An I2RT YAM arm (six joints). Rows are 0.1 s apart.
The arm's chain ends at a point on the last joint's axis. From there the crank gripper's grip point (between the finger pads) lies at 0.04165 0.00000 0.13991 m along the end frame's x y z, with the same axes.
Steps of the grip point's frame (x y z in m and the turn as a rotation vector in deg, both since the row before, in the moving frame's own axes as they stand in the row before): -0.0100, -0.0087, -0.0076, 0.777, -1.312, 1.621; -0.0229, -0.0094, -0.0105, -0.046, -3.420, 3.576; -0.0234, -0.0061, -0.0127, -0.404, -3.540, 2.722; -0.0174, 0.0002, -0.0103, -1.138, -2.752, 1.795; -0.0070, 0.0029, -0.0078, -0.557, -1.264, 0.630; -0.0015, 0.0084, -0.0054, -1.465, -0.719, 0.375; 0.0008, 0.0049, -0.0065, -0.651, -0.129, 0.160; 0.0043, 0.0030, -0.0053, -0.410, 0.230, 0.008; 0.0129, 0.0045, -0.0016, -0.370, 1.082, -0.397
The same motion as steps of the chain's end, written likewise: -0.0068, -0.0079, -0.0085, 0.777, -1.312, 1.621; -0.0144, -0.0118, -0.0127, -0.046, -3.420, 3.576; -0.0146, -0.0089, -0.0150, -0.404, -3.540, 2.722; -0.0106, -0.0038, -0.0121, -1.138, -2.752, 1.795; -0.0039, 0.0011, -0.0087, -0.557, -1.264, 0.630; 0.0003, 0.0045, -0.0059, -1.465, -0.719, 0.375; 0.0011, 0.0032, -0.0066, -0.651, -0.129, 0.160; 0.0037, 0.0020, -0.0051, -0.410, 0.230, 0.008; 0.0103, 0.0039, -0.0008, -0.370, 1.082, -0.397
